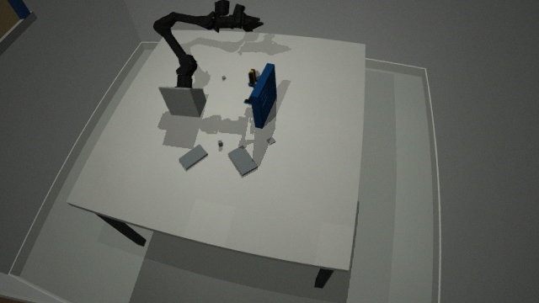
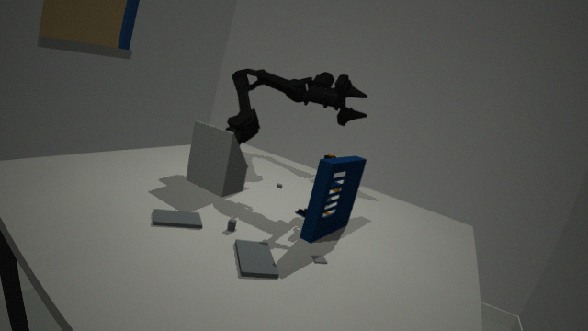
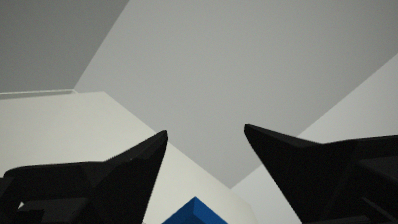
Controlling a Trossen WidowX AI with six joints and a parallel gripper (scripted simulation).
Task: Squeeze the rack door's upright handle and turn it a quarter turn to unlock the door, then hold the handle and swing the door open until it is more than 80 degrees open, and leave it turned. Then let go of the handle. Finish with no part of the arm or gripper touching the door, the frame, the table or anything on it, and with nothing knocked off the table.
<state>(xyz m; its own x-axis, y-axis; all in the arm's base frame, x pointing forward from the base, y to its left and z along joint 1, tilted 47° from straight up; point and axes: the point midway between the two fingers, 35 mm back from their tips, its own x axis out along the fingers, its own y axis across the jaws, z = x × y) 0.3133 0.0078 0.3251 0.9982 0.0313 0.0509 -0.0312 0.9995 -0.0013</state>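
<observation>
Now: gripper tip 240 mm above the orange handle, 160 mm to the left of it and 30 mm past it. Also, from my gripper tip: tile 390 mm to the right, 360 mm below, 100 mm ahead.
</observation>
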